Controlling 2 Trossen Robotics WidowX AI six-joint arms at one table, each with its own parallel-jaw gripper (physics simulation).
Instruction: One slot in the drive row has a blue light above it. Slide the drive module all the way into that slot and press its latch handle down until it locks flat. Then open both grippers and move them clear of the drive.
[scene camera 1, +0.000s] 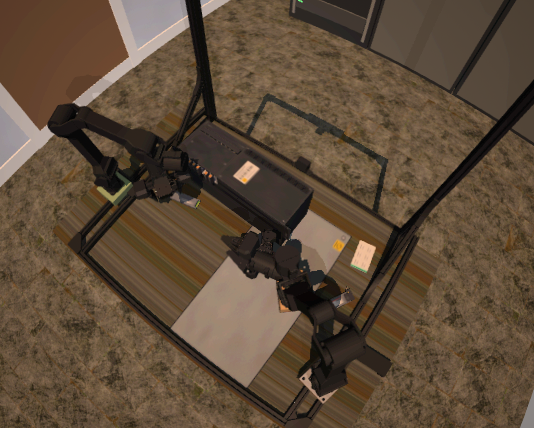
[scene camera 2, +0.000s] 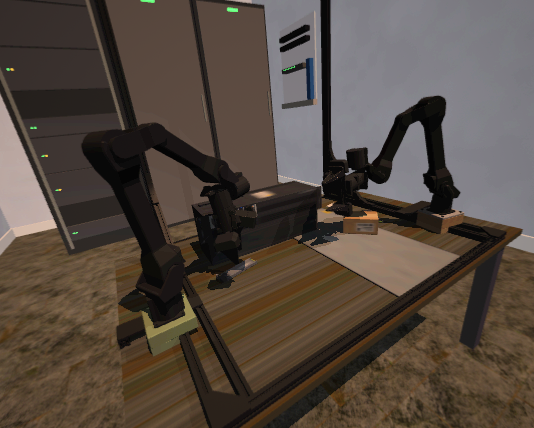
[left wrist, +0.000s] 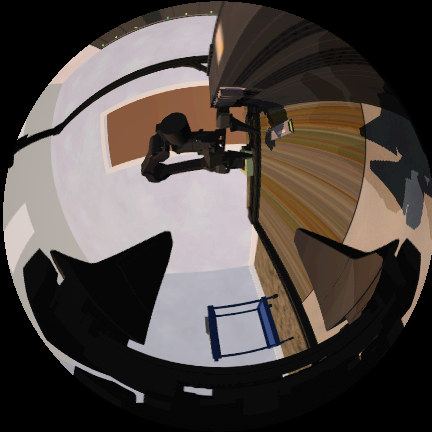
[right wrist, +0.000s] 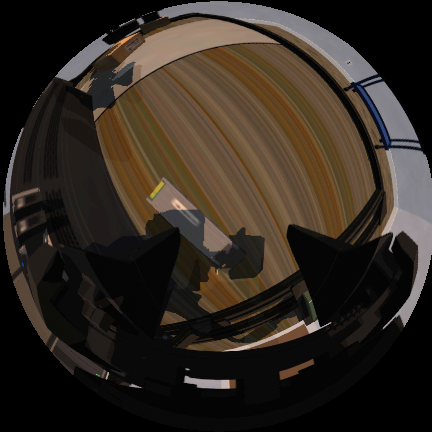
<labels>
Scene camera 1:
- my left gripper: 224, 244
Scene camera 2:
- my left gripper: 324, 197
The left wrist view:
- my left gripper: 235, 236
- my right gripper: 255, 143
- grey mat: 386, 209
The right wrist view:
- my right gripper: 235, 232
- grey mat: 161, 48
</labels>
